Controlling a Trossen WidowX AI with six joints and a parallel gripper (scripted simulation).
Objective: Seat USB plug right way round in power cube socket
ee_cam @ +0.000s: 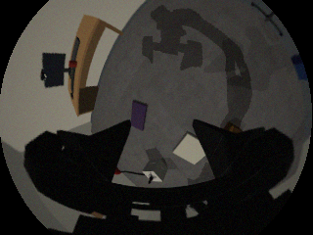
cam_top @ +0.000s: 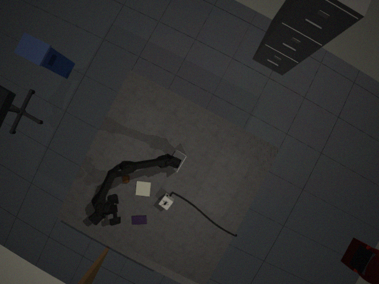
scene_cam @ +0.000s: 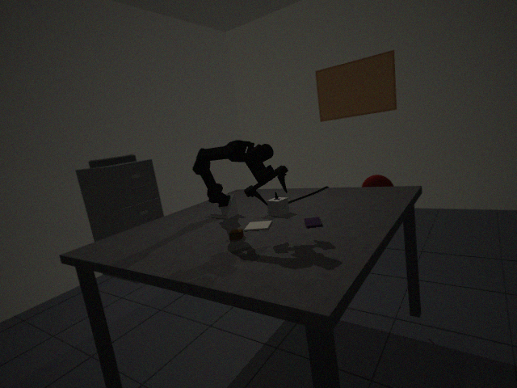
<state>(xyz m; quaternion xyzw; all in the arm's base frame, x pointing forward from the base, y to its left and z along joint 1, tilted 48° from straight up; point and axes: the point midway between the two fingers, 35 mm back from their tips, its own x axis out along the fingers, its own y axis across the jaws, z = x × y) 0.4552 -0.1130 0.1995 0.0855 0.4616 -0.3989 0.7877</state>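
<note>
Right now my gripper tip is 270 mm to the right of the USB plug, 160 mm past it and 50 mm above it. Also, from my gripper tip: purple block (150 mm to the left, 140 mm below, 70 mm ahead); then white pad (160 mm behind, 140 mm below, 70 mm to the left).
</note>
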